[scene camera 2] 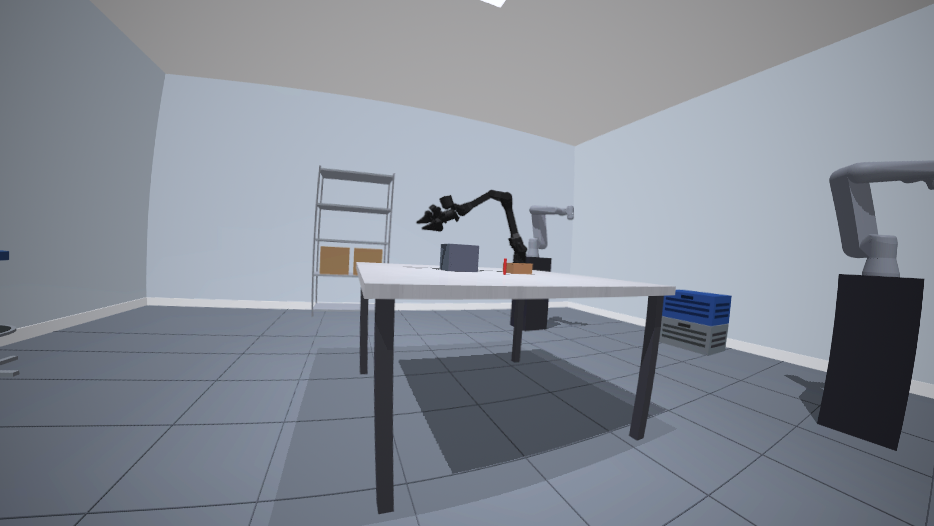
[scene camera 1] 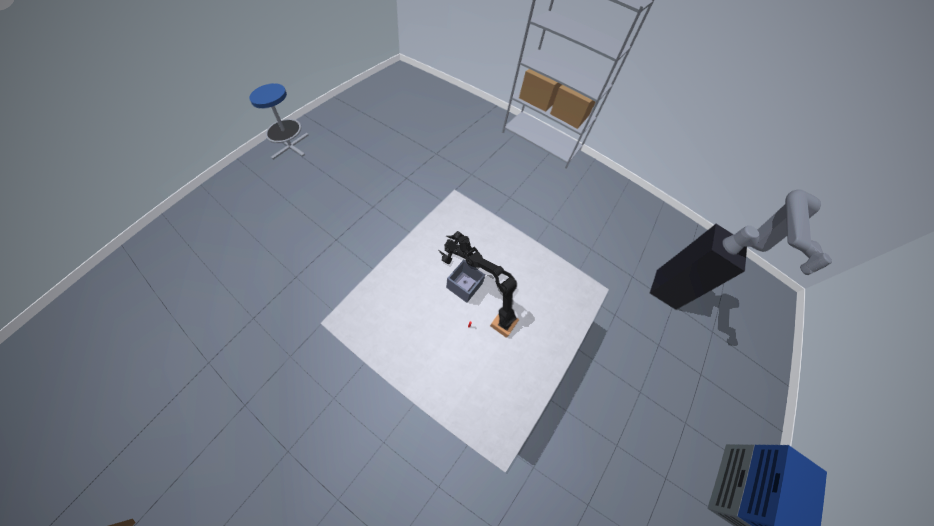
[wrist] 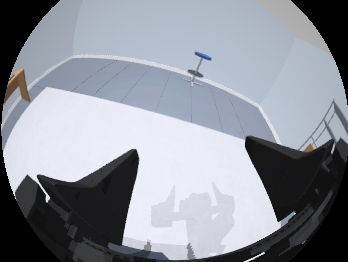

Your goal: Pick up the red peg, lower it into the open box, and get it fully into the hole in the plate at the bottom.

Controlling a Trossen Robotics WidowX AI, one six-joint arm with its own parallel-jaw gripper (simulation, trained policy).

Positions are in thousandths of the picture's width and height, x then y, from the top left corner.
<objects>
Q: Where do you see a dark box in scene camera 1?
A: At 496, 509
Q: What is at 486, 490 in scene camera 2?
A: A dark box.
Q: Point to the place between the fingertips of my gripper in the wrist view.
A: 559, 567
</objects>
